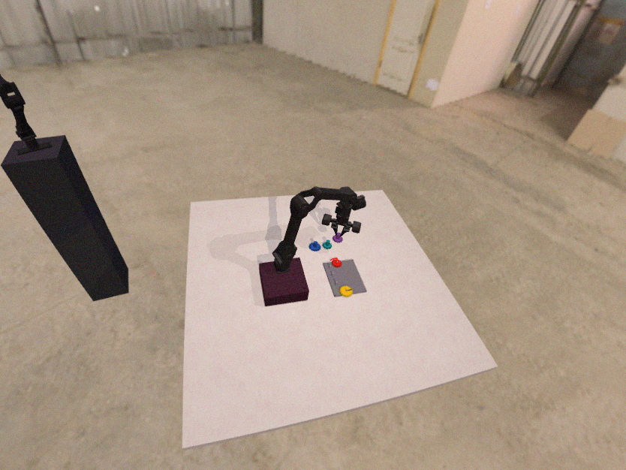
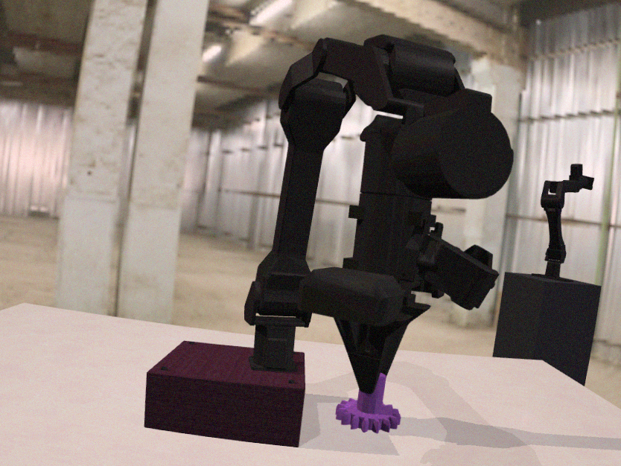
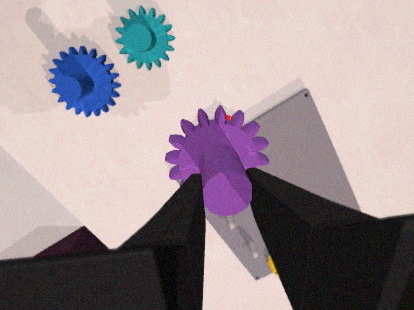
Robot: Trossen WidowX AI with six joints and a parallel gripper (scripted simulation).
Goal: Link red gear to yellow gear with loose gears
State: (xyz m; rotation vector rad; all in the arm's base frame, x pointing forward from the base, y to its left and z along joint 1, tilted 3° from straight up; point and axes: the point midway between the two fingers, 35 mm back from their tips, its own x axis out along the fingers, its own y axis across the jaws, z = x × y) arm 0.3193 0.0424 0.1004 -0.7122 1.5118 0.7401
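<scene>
Right now the red gear is 140 mm below my gripper tip, 60 mm to the right of it and 10 mm behind it. The rest, counted from my gripper tip: purple gear 10 mm below; then teal gear 140 mm below, 80 mm to the left; then blue gear 140 mm below, 90 mm to the left, 70 mm behind.
</scene>
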